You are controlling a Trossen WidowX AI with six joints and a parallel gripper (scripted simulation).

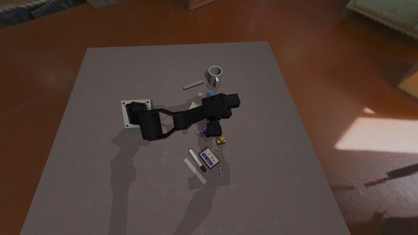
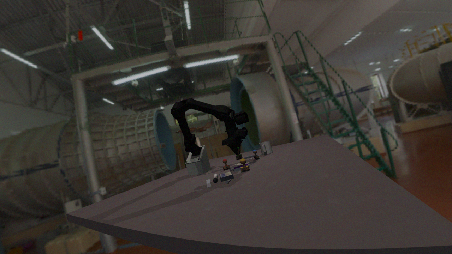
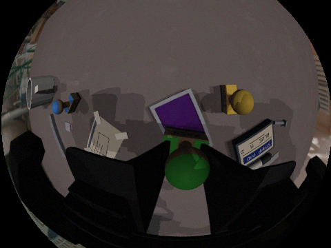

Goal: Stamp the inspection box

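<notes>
Now: gripper tip 8 cm above the purple ink pad. The rest, counted from my gripper tip: red stamp: 12 cm behind, 4 cm to the left, 6 cm below; then yellow stamp: 5 cm ahead, 6 cm to the right, 6 cm below; then green-knobbed stamp: right at my gripper tip.
</notes>
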